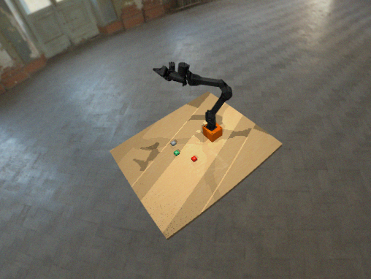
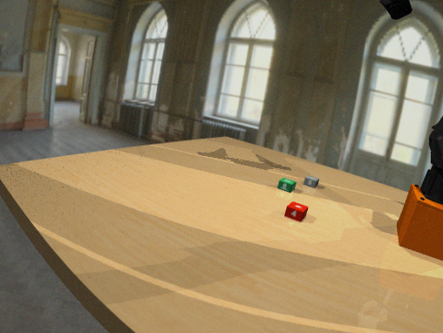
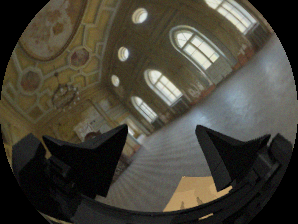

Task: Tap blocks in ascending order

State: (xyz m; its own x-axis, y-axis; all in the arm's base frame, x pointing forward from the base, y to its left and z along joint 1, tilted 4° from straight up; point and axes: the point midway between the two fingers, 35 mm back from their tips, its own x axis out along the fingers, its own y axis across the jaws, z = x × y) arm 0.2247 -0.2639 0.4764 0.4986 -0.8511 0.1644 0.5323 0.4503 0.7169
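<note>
Right now the grey block is 70 mm ahead of my gripper tip, 120 mm to the left of it and 590 mm below it. The rest, counted from my gripper tip: red block: 50 mm ahead, 350 mm to the left, 590 mm below; then green block: 110 mm ahead, 220 mm to the left, 590 mm below.
</note>
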